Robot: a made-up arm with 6 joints.
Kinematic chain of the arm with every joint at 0, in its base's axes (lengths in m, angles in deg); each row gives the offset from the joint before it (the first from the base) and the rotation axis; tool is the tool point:
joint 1: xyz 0 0 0.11 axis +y
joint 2: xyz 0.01 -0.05 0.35 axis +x
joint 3: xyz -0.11 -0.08 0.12 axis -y
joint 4: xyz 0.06 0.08 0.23 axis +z
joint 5: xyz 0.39 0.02 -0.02 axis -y
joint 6: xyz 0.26 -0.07 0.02 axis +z
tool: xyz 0 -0.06 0.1
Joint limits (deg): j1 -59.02..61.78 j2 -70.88..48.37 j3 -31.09..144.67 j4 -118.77..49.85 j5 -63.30..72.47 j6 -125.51..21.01
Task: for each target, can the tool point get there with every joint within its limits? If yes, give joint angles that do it. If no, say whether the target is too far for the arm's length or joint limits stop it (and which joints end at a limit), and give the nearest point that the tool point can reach.
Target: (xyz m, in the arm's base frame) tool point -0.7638 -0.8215 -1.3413
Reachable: no: too far | nearest point -0.5937 -0.4453 -0.4754 | short by 0.959 m
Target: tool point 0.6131 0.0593 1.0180
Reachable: yes | joints 25.66 -39.06 14.51 -39.06 37.77 -47.11
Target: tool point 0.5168 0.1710 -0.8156
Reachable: no: joint limits stop it (at a limit: joint 1, joint 2, joint 6) | nearest point 0.4487 0.1320 -0.4069 | short by 0.416 m
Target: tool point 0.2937 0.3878 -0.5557
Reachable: no: joint limits stop it (at a limit: joint 1, joint 2, joint 6) | nearest point 0.3015 0.3233 -0.3738 | short by 0.193 m
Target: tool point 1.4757 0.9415 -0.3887
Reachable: no: too far | nearest point 0.8866 0.4846 0.0127 | short by 0.847 m
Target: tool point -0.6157 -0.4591 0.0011
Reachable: yes | joints -32.45 11.32 116.70 -72.03 61.22 -1.78
